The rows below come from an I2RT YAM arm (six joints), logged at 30 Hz.
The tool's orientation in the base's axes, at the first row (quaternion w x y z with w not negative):
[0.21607, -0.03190, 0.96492, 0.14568]
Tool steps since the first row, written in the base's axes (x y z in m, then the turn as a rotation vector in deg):
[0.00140, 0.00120, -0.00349, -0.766, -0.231, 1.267]
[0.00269, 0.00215, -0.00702, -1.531, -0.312, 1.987]
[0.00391, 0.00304, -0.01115, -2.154, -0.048, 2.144]
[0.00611, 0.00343, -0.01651, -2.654, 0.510, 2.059]
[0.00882, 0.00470, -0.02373, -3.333, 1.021, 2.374]
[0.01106, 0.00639, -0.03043, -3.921, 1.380, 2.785]
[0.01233, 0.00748, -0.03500, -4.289, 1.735, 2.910]
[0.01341, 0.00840, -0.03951, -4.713, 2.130, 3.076]
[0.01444, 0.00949, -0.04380, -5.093, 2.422, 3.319]
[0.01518, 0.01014, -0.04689, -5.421, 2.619, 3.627]
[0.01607, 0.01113, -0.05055, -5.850, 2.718, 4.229]
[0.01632, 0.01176, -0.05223, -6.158, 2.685, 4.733]
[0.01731, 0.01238, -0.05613, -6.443, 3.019, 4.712]
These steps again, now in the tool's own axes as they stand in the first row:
[0.00022, 0.00004, 0.00394, 0.153, 0.213, -1.475]
[0.00056, -0.00016, 0.00780, 0.537, 0.424, -2.433]
[0.00122, -0.00056, 0.01213, 1.034, 0.796, -2.745]
[0.00152, -0.00190, 0.01777, 1.524, 1.368, -2.711]
[0.00214, -0.00295, 0.02549, 2.004, 2.025, -3.109]
[0.00298, -0.00341, 0.03269, 2.362, 2.551, -3.598]
[0.00378, -0.00375, 0.03748, 2.642, 2.970, -3.752]
[0.00472, -0.00421, 0.04209, 2.955, 3.444, -3.951]
[0.00562, -0.00444, 0.04654, 3.196, 3.836, -4.230]
[0.00627, -0.00474, 0.04970, 3.361, 4.147, -4.572]
[0.00703, -0.00488, 0.05352, 3.493, 4.456, -5.238]
[0.00752, -0.00476, 0.05526, 3.557, 4.598, -5.809]
[0.00829, -0.00533, 0.05921, 3.824, 4.947, -5.808]

